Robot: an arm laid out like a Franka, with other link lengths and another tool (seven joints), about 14 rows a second.
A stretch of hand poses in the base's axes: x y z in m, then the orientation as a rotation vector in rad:
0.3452, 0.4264, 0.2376, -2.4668, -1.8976, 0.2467
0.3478, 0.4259, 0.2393, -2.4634, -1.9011, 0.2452
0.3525, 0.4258, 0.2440, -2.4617, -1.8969, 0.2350
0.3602, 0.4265, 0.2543, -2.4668, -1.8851, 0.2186
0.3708, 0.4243, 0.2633, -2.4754, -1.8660, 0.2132
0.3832, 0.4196, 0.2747, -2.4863, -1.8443, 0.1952
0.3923, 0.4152, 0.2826, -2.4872, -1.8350, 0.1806
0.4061, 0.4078, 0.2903, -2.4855, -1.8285, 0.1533
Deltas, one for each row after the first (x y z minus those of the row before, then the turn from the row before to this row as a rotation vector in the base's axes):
0.0026, -0.0005, 0.0017, 0.0013, -0.0002, 0.0030
0.0047, -0.0001, 0.0047, 0.0075, -0.0022, -0.0019
0.0077, 0.0007, 0.0103, 0.0092, -0.0059, -0.0084
0.0106, -0.0022, 0.0090, 0.0051, 0.0001, -0.0135
0.0124, -0.0047, 0.0114, 0.0102, -0.0063, -0.0159
0.0091, -0.0044, 0.0079, 0.0097, -0.0041, -0.0057
0.0138, -0.0074, 0.0077, 0.0155, -0.0101, -0.0035

